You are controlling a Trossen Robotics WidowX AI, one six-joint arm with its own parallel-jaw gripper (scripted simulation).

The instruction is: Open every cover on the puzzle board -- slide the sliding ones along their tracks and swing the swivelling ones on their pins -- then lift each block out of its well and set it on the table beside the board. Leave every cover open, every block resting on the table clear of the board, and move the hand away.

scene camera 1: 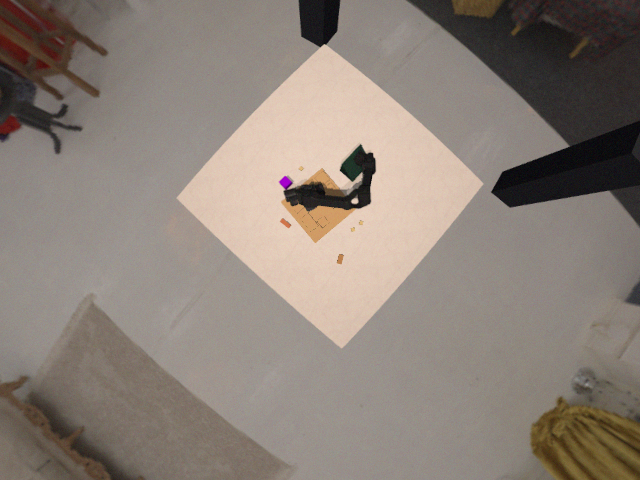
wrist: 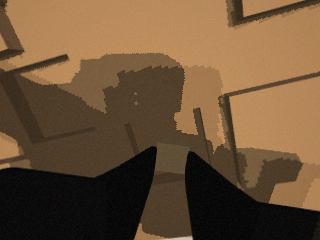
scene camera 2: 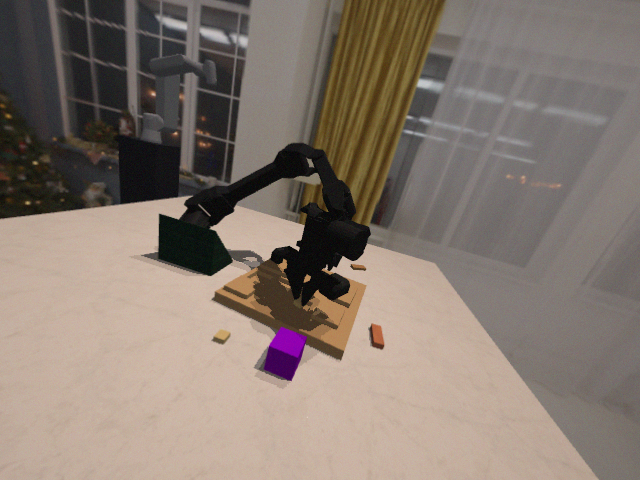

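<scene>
There's a purple cube (scene camera 2: pixel 285 351) here, though in the wrist view the cube is out of frame. I can see a tan puzzle board (wrist: pixel 91 91) as well, and there's a small tan block (wrist: pixel 171 156), which is held by my gripper (scene camera 2: pixel 299 302). You'd find the gripper (wrist: pixel 171 155) in the wrist view too.
</scene>
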